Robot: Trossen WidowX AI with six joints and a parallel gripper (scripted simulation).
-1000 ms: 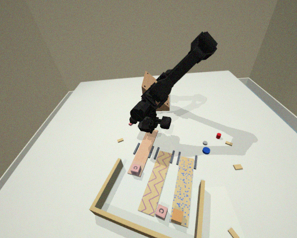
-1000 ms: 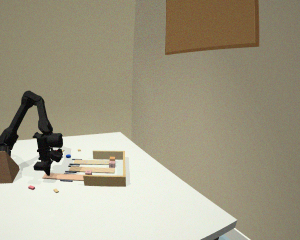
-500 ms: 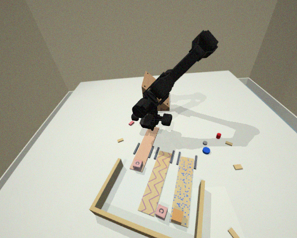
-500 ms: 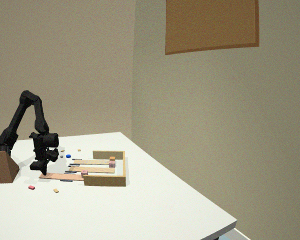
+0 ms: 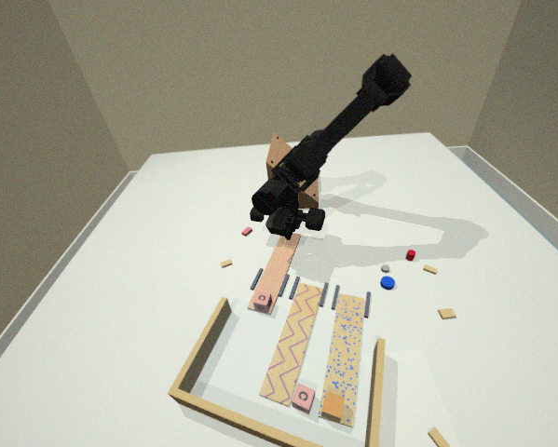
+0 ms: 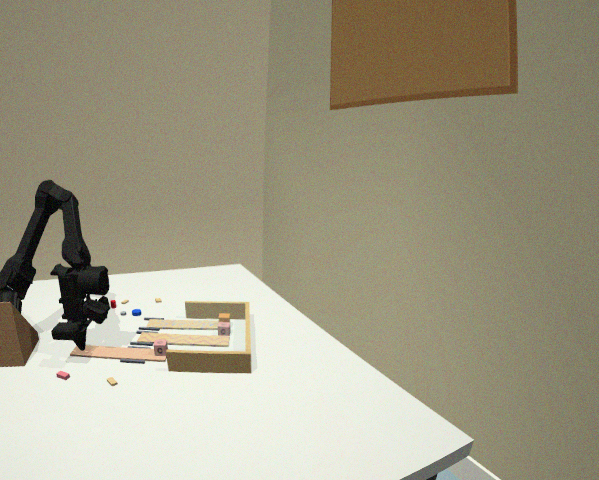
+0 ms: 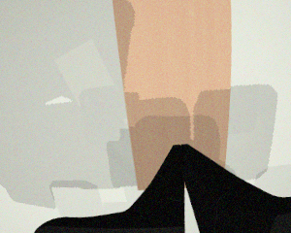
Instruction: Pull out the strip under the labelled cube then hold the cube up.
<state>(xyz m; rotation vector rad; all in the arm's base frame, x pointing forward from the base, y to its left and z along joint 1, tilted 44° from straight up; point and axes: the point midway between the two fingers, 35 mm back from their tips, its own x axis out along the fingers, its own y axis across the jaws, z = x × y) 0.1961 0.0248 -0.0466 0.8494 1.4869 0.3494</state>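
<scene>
My gripper tip is 10 cm short of the peach strip and 3 cm to the left of it. Also, from my gripper tip: grey disc 23 cm to the left, 11 cm ahead; red peg 30 cm to the left, 8 cm ahead, 1 cm above; blue disc 22 cm to the left, 16 cm ahead.
</scene>
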